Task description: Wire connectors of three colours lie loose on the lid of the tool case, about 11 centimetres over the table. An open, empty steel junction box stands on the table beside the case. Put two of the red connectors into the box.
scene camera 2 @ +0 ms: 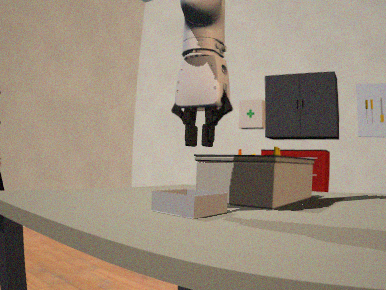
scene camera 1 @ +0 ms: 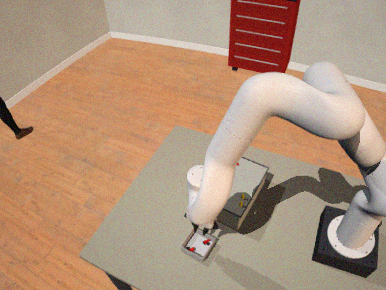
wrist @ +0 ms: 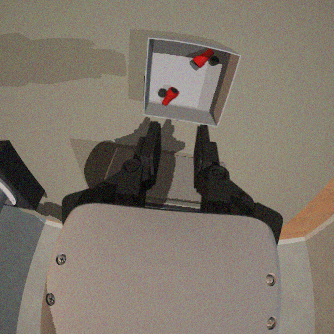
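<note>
The steel junction box (scene camera 1: pixel 194 254) (scene camera 2: pixel 172 204) (wrist: pixel 182 70) stands on the table beside the tool case (scene camera 1: pixel 252 175) (scene camera 2: pixel 252 183). Two red connectors lie apart inside it: one red connector (scene camera 1: pixel 206 242) (wrist: pixel 202 59) near a far corner in the wrist view, the other red connector (scene camera 1: pixel 191 249) (wrist: pixel 170 96) near the wall closest to the fingers. My gripper (scene camera 1: pixel 200 230) (scene camera 2: pixel 199 142) (wrist: pixel 177 137) is partly open and empty, above the box's height. Yellow connectors (scene camera 1: pixel 242 203) (scene camera 2: pixel 277 151) and an orange-red piece (scene camera 1: pixel 237 164) (scene camera 2: pixel 240 152) show on the lid, which the arm partly hides.
The robot's black base (scene camera 1: pixel 320 250) stands on the table (scene camera 1: pixel 150 200) (scene camera 2: pixel 125 220). A red drawer cabinet (scene camera 1: pixel 262 35) (scene camera 2: pixel 322 170) stands beyond the table. A dark wall cabinet (scene camera 2: pixel 300 107) hangs behind. A person's leg (scene camera 1: pixel 11 120) shows at the far left.
</note>
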